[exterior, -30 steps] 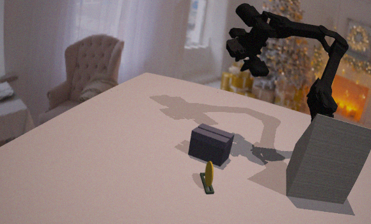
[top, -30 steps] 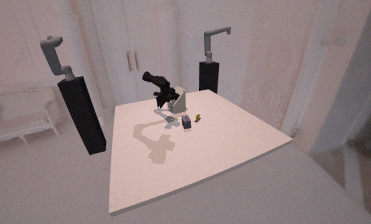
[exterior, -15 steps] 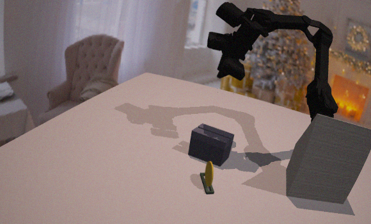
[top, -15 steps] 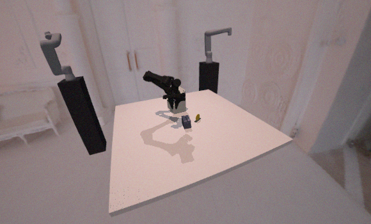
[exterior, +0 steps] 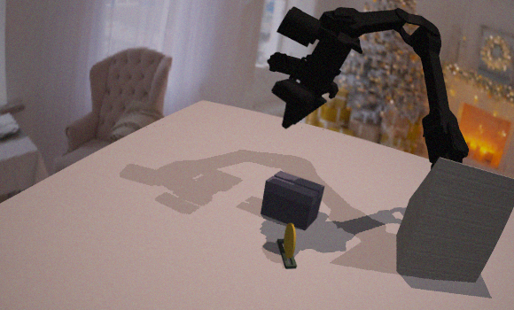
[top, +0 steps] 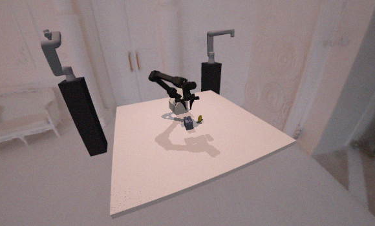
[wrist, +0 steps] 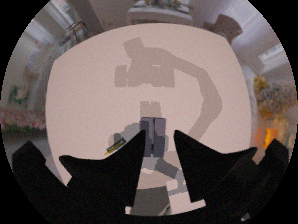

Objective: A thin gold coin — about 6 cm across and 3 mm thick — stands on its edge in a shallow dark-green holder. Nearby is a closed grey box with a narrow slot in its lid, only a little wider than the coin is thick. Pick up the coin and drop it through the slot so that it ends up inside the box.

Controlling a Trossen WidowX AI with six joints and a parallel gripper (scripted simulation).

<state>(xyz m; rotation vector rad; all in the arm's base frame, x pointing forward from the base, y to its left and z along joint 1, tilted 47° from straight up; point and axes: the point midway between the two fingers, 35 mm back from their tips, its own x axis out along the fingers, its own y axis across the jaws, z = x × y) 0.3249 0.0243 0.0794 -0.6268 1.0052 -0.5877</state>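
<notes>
Right now my gripper tip is 15 cm above the gold coin, 14 cm to the right of it and 7 cm past it.
</notes>
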